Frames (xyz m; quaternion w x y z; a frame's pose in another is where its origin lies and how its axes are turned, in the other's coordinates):
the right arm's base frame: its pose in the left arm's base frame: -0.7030 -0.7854 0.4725 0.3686 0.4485 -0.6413 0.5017
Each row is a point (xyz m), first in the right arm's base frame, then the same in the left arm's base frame.
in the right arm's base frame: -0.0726 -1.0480 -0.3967
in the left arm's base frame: 0.3202 -0.4829 0.8226
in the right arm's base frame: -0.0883 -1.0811 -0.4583
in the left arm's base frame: 0.3580 -0.4227 0.8323
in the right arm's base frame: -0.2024 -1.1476 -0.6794
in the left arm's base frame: 0.4630 -0.1902 0.7975
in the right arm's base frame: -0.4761 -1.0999 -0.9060
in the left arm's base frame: 0.5123 0.0913 0.5810
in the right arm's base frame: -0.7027 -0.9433 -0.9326
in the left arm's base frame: 0.4388 0.1785 0.3289
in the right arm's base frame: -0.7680 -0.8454 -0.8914
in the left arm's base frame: 0.3666 0.1610 0.2287
